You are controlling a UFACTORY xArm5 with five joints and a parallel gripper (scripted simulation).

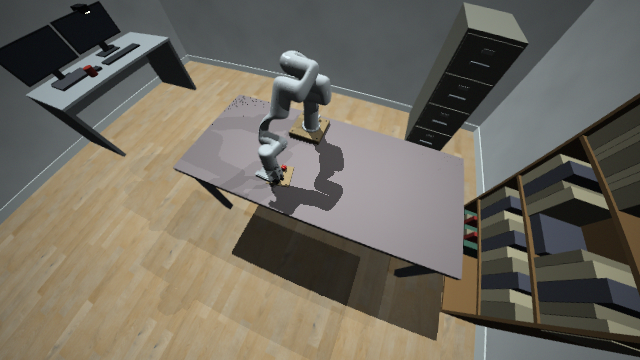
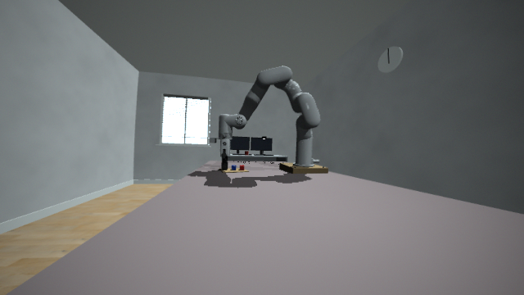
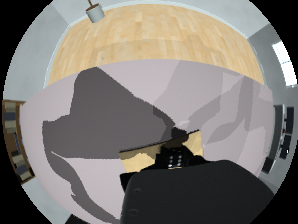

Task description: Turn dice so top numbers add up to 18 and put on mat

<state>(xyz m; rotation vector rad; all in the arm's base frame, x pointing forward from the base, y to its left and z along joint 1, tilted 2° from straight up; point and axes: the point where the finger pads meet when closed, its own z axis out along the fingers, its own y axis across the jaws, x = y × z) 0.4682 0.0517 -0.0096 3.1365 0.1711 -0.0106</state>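
Right now the black die is 1 cm below my hand. From my hand the other things lie so: tan mat: 5 cm behind, 2 cm below, 1 cm to the right; then blue die: 5 cm behind, 1 cm to the right, 1 cm below; then red die: 10 cm behind, 1 cm to the right, 1 cm below.
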